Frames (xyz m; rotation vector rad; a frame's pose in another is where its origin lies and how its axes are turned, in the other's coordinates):
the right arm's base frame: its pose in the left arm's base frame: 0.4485 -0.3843 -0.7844 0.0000 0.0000 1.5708
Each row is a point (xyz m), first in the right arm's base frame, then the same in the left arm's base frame.
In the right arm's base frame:
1: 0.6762 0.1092 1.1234
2: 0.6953 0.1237 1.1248
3: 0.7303 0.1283 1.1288
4: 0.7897 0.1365 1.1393
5: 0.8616 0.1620 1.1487
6: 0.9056 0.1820 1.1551
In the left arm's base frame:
1: 0.3393 0.2919 0.3390
2: 0.3248 0.3110 0.3404
3: 0.3202 0.3460 0.3444
4: 0.3120 0.4054 0.3549
5: 0.2865 0.4773 0.3643
6: 0.2665 0.5213 0.3707

